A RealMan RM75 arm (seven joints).
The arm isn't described. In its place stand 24 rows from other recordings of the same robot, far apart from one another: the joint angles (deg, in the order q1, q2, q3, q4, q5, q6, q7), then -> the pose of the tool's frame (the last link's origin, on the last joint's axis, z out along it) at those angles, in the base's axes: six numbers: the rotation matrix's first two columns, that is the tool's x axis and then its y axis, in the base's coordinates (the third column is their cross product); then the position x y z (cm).
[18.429, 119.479, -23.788, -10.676, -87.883, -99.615, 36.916] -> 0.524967, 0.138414, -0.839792, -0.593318, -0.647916, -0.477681, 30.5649, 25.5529, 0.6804
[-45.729, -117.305, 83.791, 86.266, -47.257, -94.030, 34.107] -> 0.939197, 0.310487, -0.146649, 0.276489, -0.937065, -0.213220, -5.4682, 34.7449, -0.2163
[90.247, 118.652, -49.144, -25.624, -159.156, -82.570, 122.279] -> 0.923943, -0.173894, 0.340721, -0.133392, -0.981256, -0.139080, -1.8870, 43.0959, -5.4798
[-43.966, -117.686, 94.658, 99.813, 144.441, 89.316, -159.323] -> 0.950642, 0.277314, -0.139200, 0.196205, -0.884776, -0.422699, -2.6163, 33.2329, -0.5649
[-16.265, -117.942, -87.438, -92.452, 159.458, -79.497, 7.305] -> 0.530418, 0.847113, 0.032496, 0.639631, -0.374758, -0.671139, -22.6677, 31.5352, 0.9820
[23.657, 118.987, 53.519, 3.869, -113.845, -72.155, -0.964] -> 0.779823, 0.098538, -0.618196, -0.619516, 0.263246, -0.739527, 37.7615, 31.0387, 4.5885
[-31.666, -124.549, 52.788, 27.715, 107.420, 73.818, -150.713] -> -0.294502, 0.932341, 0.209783, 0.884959, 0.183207, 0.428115, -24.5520, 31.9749, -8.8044
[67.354, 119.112, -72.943, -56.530, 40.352, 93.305, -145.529] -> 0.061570, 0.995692, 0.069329, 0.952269, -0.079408, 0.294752, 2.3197, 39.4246, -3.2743
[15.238, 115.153, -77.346, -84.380, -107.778, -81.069, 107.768] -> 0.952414, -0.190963, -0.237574, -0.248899, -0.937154, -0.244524, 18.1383, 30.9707, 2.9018
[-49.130, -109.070, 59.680, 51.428, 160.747, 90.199, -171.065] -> 0.163052, 0.983895, 0.073239, 0.790337, -0.085819, -0.606632, -23.4884, 41.2335, 7.8425
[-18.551, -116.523, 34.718, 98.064, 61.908, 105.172, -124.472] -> 0.533418, -0.144519, 0.833414, 0.150427, -0.953382, -0.261601, -10.6984, 23.9184, 22.2154
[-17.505, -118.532, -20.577, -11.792, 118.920, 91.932, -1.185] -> 0.684688, -0.322756, 0.653476, 0.561387, -0.338254, -0.755267, -29.6961, 25.7878, -2.2524
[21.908, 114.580, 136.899, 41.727, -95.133, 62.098, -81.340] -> 0.460250, -0.439177, -0.771553, -0.878794, -0.348776, -0.325695, 33.3821, 36.3711, 8.2935
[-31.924, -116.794, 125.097, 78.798, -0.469, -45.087, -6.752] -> 0.954724, 0.284853, -0.085799, 0.129268, -0.656977, -0.742745, -12.9002, 35.5428, -9.4640
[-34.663, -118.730, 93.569, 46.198, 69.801, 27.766, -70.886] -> 0.909656, 0.070322, 0.409367, 0.336716, -0.701918, -0.627641, -16.4693, 42.4075, -5.6052
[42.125, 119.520, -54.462, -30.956, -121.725, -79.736, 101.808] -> 0.781797, -0.587063, -0.210119, -0.594697, -0.803323, 0.031741, 21.8449, 35.4898, -6.0449
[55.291, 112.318, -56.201, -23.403, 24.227, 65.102, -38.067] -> 0.488947, -0.868202, 0.084600, -0.733174, -0.461567, -0.499411, 25.7480, 42.1427, -1.1138
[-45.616, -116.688, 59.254, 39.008, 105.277, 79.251, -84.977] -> 0.907500, 0.123000, 0.401640, 0.195546, -0.969947, -0.144792, -14.8475, 39.9042, -1.7609
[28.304, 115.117, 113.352, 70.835, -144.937, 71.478, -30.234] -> 0.578402, -0.785911, -0.218623, -0.729393, -0.378240, -0.570017, 25.4678, 38.6106, 5.9715
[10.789, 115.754, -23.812, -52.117, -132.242, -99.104, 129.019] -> -0.030839, -0.890920, -0.453112, -0.998672, 0.008744, 0.050778, 38.6836, 20.8358, 8.1649
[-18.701, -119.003, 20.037, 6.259, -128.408, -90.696, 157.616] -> 0.614424, -0.383037, 0.689758, 0.755537, 0.033832, -0.654232, -35.9644, 27.4027, 7.8643
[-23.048, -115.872, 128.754, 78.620, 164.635, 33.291, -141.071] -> 0.924002, -0.200644, -0.325519, -0.348115, -0.793633, -0.498962, -15.4447, 31.3199, -12.0900
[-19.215, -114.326, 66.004, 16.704, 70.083, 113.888, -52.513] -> 0.444316, 0.087717, 0.891565, 0.260244, -0.964917, -0.034760, -26.1304, 22.8128, 0.9535
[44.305, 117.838, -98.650, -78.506, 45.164, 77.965, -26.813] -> 0.911823, -0.376759, 0.163192, -0.327170, -0.906864, -0.265627, 7.1756, 34.6650, -6.2778
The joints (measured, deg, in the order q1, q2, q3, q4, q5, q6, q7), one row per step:
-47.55 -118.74 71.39 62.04 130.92 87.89 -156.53
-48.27 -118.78 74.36 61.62 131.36 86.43 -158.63
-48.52 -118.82 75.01 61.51 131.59 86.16 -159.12
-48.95 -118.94 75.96 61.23 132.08 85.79 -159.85
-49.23 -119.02 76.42 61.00 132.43 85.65 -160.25
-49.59 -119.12 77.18 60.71 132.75 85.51 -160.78
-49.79 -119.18 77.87 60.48 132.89 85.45 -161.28
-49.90 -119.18 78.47 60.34 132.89 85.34 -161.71
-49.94 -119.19 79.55 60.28 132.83 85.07 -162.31
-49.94 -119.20 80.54 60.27 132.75 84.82 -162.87
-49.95 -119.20 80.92 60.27 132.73 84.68 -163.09
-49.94 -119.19 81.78 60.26 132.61 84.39 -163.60
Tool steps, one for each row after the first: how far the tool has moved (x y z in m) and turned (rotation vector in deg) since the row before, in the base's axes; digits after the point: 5 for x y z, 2 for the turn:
0.00394 -0.00050 -0.00860 -0.23 1.83 0.08
0.00112 -0.00012 -0.00205 -0.07 0.52 -0.04
0.00141 -0.00032 -0.00352 -0.17 0.90 -0.01
0.00057 -0.00018 -0.00196 -0.13 0.56 0.04
0.00100 -0.00074 -0.00294 -0.33 0.72 -0.01
0.00035 -0.00106 -0.00246 -0.35 0.55 0.13
0.00024 -0.00077 -0.00175 -0.22 0.37 0.12
0.00030 -0.00148 -0.00288 -0.29 0.55 0.02
0.00023 -0.00144 -0.00257 -0.25 0.47 0.03
0.00016 -0.00041 -0.00095 -0.04 0.17 -0.01
0.00021 -0.00111 -0.00215 -0.14 0.34 0.05

